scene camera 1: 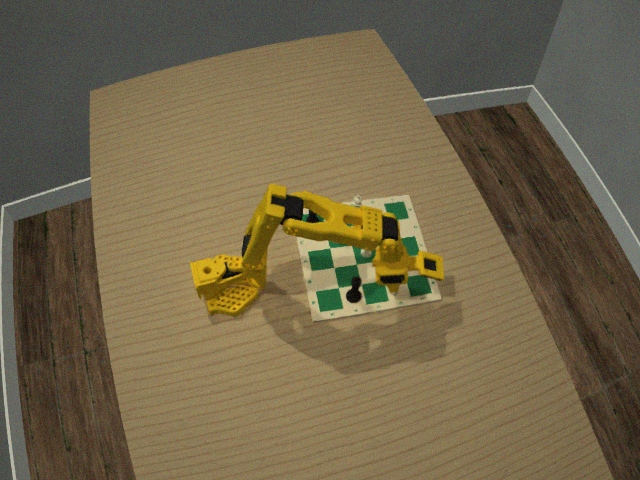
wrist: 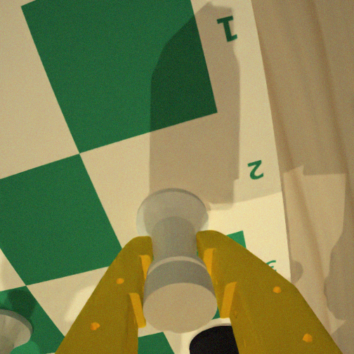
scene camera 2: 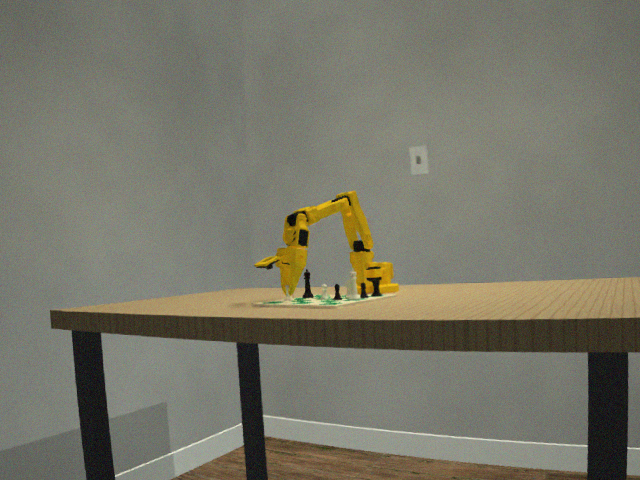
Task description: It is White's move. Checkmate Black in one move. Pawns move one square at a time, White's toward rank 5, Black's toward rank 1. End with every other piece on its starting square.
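Places are measured from the arm's base along level axes (x left, y back, z up), in centimetres.
Pixels of known places: end effector, tool point: (scene camera 1: 394, 281) (scene camera 2: 290, 292); arm's base, origin of the base link: (scene camera 1: 239, 284).
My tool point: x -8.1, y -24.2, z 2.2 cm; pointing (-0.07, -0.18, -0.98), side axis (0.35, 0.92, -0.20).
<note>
For each thing: its middle in the pictures, then the offset to it from my tool point. "pt": a spot on its surface instead. Level surfaces: height alone.
- board, body centre: (scene camera 1: 365, 254) (scene camera 2: 325, 300) dx +7.3, dy +2.2, dz -1.9 cm
- black king, body centre: (scene camera 1: 355, 287) (scene camera 2: 307, 283) dx +0.2, dy +6.9, dz +1.6 cm
- white pawn, body centre: (scene camera 1: 367, 248) (scene camera 2: 324, 291) dx +7.3, dy +2.1, dz +0.0 cm
- tall white piece, body centre: (scene camera 1: 356, 206) (scene camera 2: 353, 283) dx +14.7, dy +1.4, dz +1.6 cm
- black rook, body centre: (scene camera 1: 312, 215) (scene camera 2: 376, 288) dx +16.2, dy +8.8, dz +0.0 cm
- black piece, surface spot: (scene camera 1: 312, 217) pt dx +15.7, dy +9.0, dz +0.2 cm
- wooden table, its level: dz -2.2 cm
My gripper (scene camera 1: 393, 292) (scene camera 2: 287, 296) (wrist: 174, 242) is shut on a white rook (wrist: 180, 306), both jaws on its sides. In the wrist view its round base shows over the light edge square beside the 2; I cannot tell whether it touches the board (scene camera 1: 321, 279) (wrist: 260, 117). The black king (scene camera 1: 354, 292) (scene camera 2: 307, 285) (wrist: 214, 342) stands upright on the same edge row. A white pawn (scene camera 1: 366, 253) (scene camera 2: 324, 291) (wrist: 11, 330) stands further in. A tall white piece (scene camera 1: 357, 200) (scene camera 2: 352, 285) stands at the opposite edge. The arm hides part of the board in scene camera 1.
In scene camera 2 a black pawn (scene camera 2: 337, 292), another black pawn (scene camera 2: 363, 290) and a black rook (scene camera 2: 376, 286) stand toward the arm's base. In scene camera 1 a black piece (scene camera 1: 312, 217) shows beside the forearm. The wooden table (scene camera 1: 217, 139) surrounds the board.
</note>
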